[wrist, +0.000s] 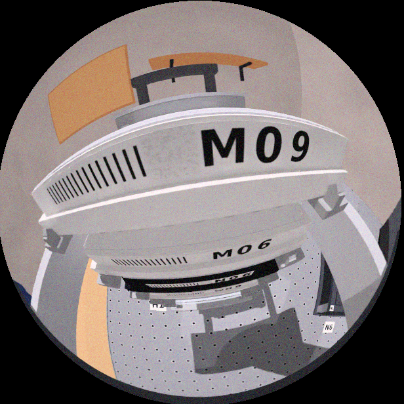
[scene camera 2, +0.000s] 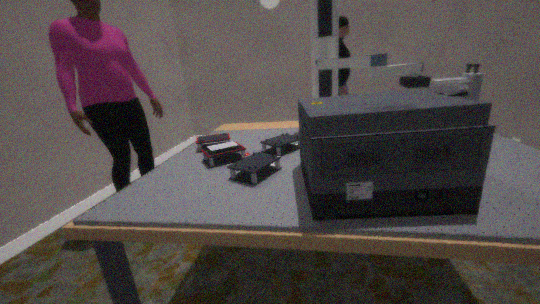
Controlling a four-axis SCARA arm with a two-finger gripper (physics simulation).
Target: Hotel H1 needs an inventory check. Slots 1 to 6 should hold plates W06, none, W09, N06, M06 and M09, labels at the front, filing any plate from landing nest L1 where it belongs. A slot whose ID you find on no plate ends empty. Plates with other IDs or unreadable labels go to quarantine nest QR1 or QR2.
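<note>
Hotel H1 (wrist: 212,101), black plate N06 (wrist: 225,278): both visible.
</note>
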